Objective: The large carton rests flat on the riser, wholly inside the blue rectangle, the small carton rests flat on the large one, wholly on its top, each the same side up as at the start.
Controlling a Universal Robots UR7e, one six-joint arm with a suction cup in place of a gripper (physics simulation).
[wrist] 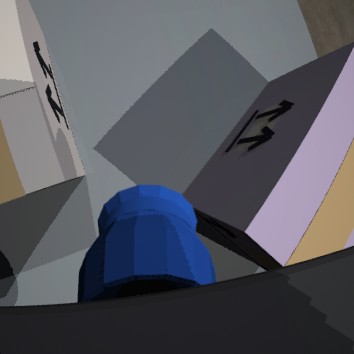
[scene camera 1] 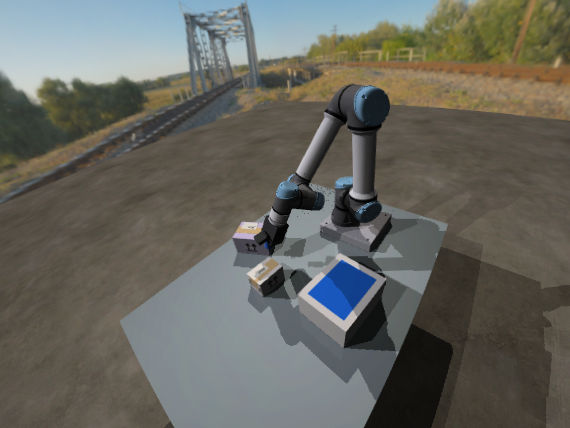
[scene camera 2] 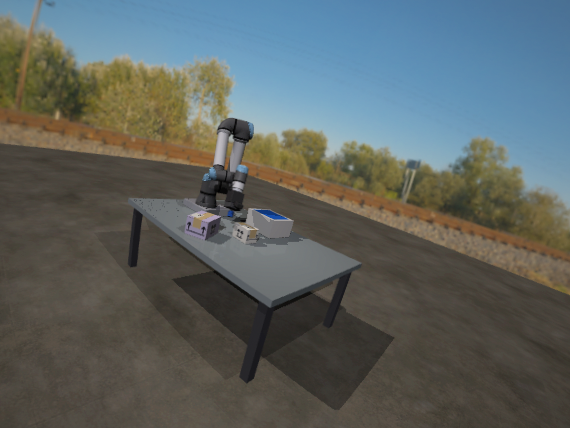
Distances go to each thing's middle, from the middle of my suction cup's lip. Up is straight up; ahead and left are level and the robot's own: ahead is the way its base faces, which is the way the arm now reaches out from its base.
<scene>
The large carton [scene camera 1: 244, 241] is 16 cm to the right of my suction cup, 7 cm below it and 1 cm behind it. Round my suction cup: riser [scene camera 1: 338, 300]: 36 cm to the left, 6 cm below, 6 cm behind; then small carton [scene camera 1: 268, 274]: 8 cm to the left, 8 cm below, 8 cm ahead.
</scene>
